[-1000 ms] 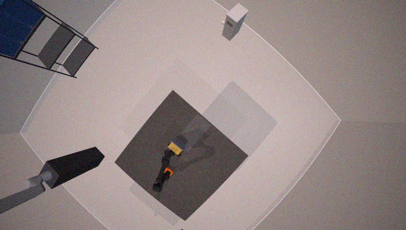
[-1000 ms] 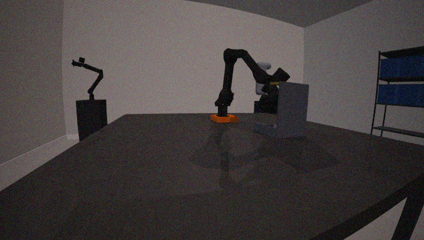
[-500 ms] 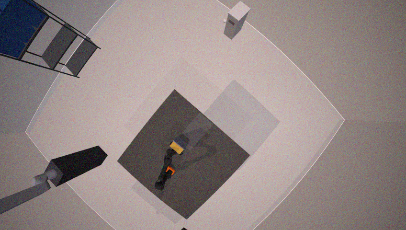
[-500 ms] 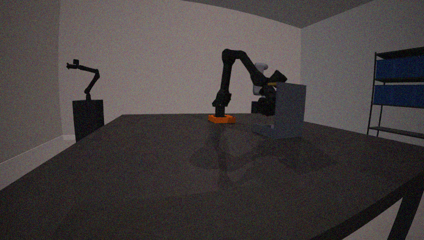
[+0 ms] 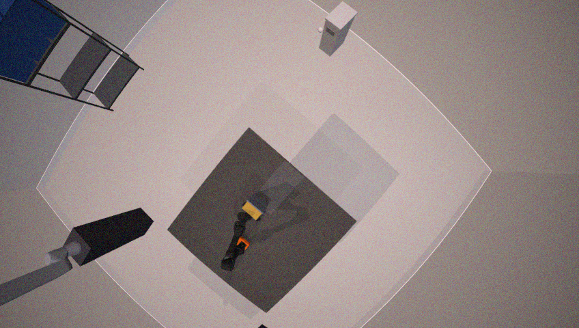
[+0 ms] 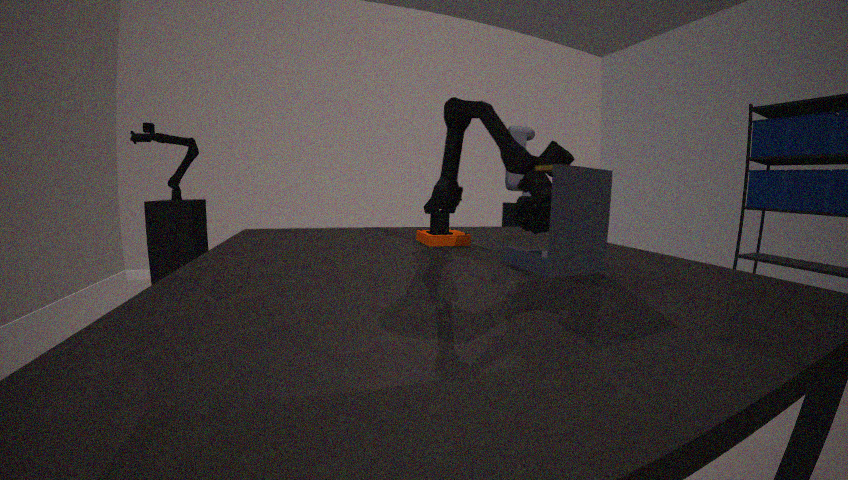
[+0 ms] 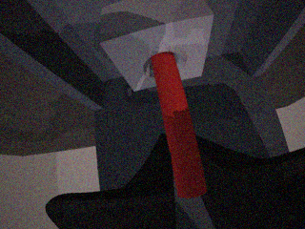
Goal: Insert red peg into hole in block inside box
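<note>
Right now the red peg is 30 mm behind my gripper tip and 10 mm below it. Round my gripper tip: yellow roof 20 mm behind, 10 mm to the left, 140 mm above.
</note>
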